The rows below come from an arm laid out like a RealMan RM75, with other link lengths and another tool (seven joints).
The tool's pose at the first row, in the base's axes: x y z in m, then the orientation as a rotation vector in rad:
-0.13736, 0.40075, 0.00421, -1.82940, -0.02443, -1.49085
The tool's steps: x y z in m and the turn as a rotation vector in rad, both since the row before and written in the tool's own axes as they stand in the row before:
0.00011, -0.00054, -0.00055, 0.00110, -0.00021, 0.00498
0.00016, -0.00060, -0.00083, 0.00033, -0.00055, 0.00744
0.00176, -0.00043, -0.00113, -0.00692, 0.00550, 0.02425
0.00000, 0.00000, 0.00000, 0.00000, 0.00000, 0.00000
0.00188, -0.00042, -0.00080, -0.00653, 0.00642, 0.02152
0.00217, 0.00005, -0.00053, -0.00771, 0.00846, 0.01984
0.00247, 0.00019, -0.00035, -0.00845, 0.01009, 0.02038
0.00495, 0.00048, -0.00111, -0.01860, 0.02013, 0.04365
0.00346, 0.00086, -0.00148, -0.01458, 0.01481, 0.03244
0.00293, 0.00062, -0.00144, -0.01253, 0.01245, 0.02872
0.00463, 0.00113, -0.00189, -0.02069, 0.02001, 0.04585
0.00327, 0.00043, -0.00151, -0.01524, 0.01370, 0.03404
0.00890, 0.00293, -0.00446, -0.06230, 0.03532, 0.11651
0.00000, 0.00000, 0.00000, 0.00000, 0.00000, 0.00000
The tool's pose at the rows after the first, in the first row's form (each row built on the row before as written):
-0.13803, 0.40078, 0.00461, -1.82749, -0.02078, -1.48693
-0.13894, 0.40067, 0.00509, -1.82584, -0.01448, -1.48119
-0.13950, 0.39957, 0.00683, -1.82129, 0.01545, -1.47110
-0.13950, 0.39957, 0.00683, -1.82129, 0.01545, -1.47110
-0.13973, 0.39856, 0.00864, -1.81624, 0.04295, -1.46351
-0.13943, 0.39720, 0.01039, -1.81093, 0.07073, -1.45908
-0.13882, 0.39566, 0.01226, -1.80471, 0.10028, -1.45576
-0.13791, 0.39220, 0.01589, -1.79217, 0.16292, -1.44684
-0.13771, 0.38897, 0.01799, -1.78298, 0.20972, -1.43972
-0.13778, 0.38616, 0.01976, -1.77457, 0.25034, -1.43242
-0.13754, 0.38174, 0.02234, -1.76081, 0.31542, -1.42032
-0.13769, 0.37869, 0.02430, -1.75063, 0.36274, -1.40976
-0.13804, 0.36904, 0.02809, -1.72734, 0.52442, -1.36024
-0.13804, 0.36904, 0.02809, -1.72734, 0.52442, -1.36024

